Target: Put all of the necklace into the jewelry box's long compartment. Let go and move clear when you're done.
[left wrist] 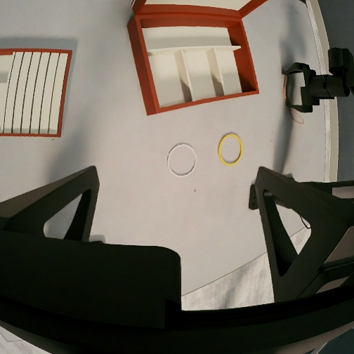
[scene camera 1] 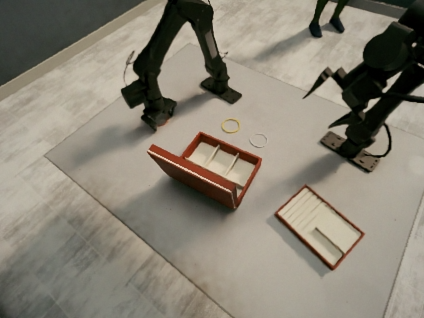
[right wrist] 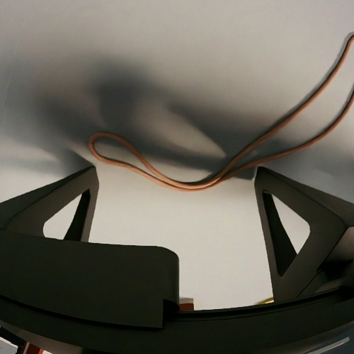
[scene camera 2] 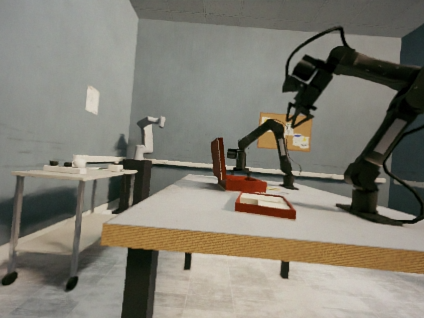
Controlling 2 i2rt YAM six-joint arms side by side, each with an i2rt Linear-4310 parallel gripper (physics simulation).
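Places are measured from the left arm's base along level axes (x ahead, y left, z up), in millimetres.
Where they show: left gripper, fingertip midpoint: [scene camera 1: 315, 112] [scene camera 2: 289, 124]; right gripper, fingertip midpoint: [scene camera 1: 163, 123]; left arm's base, origin of the base link: [scene camera 1: 348, 151] [scene camera 2: 363, 214]; right arm's base, origin of the base link: [scene camera 1: 220, 90] [scene camera 2: 287, 187].
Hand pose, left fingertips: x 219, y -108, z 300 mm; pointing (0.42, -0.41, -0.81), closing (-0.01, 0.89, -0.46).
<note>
Each offset is from my left fingertips to the top centre of the thing.
The necklace, a thin copper-coloured loop [right wrist: 190, 189] [left wrist: 300, 121], lies bent on the table. My right gripper [right wrist: 176, 174] [left wrist: 285, 89] [scene camera 1: 161, 116] is open, pointing down low over the necklace, whose folded middle runs across between the fingertips in the right wrist view. The red jewelry box [scene camera 1: 251, 176] [scene camera 2: 245, 184] [left wrist: 142, 75] stands with its lid [scene camera 1: 192, 177] [scene camera 2: 218, 160] raised. Its long compartment [left wrist: 190, 37] runs along the hinge side and holds nothing; the lid hides it in scene camera 1. My left gripper [scene camera 1: 317, 112] [scene camera 2: 294, 124] [left wrist: 176, 174] is open and empty, high above the table.
A yellow ring @(dx -17, dy -295, dz -296 mm) [scene camera 1: 231, 132] [left wrist: 219, 150] and a white ring [left wrist: 168, 160] lie beside the box, on the side away from the lid. A red-rimmed divided tray @(dx +104, dy +173, dz -274 mm) [scene camera 1: 305, 242] [scene camera 2: 265, 210] [left wrist: 65, 95] lies to the box's right in scene camera 1.
</note>
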